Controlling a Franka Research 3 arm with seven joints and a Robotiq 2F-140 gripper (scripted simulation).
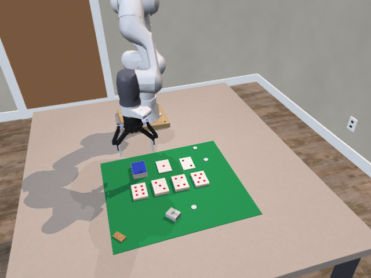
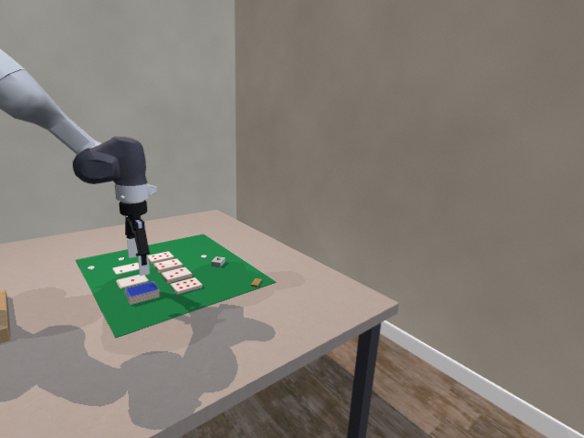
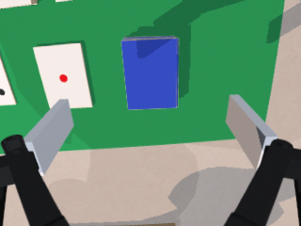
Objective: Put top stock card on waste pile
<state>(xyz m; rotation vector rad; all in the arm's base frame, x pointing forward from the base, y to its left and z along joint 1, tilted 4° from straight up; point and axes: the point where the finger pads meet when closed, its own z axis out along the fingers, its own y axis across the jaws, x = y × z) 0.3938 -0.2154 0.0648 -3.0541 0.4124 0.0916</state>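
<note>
Now: hand 100 mm above the blue-backed card. Round my hand: green mat 170 mm ahead, 90 mm to the left, 130 mm below; grey block 330 mm ahead, 10 mm to the left, 100 mm below.
</note>
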